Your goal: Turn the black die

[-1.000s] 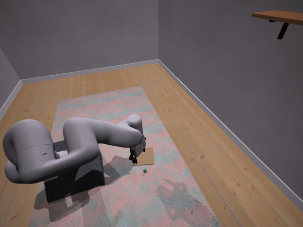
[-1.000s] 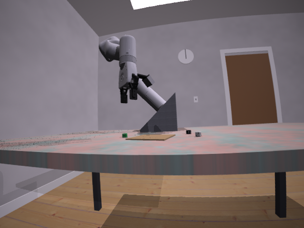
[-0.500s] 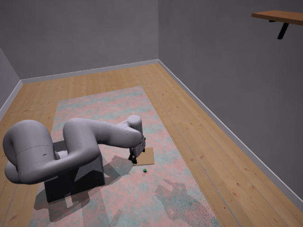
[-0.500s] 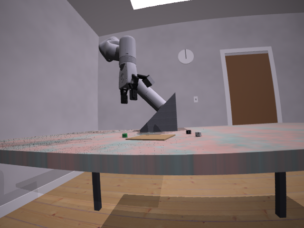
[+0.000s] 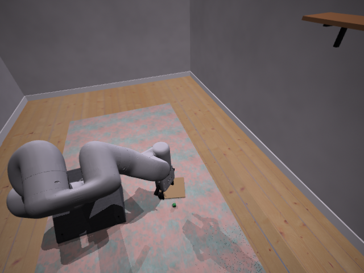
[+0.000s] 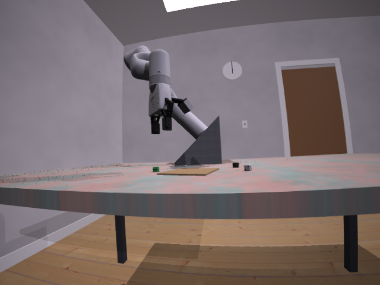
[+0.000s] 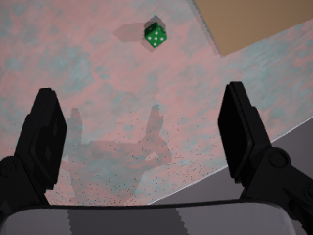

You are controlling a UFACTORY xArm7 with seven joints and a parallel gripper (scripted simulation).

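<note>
Right now the green die is 3 cm ahead of my hand, 1 cm to the right of it and 13 cm below it. From my hand the other things lie so: tan mat (5 cm ahead, 11 cm to the left, 14 cm below); then white die (5 cm ahead, 27 cm to the left, 13 cm below); then black die (5 cm behind, 25 cm to the left, 13 cm below).
</note>
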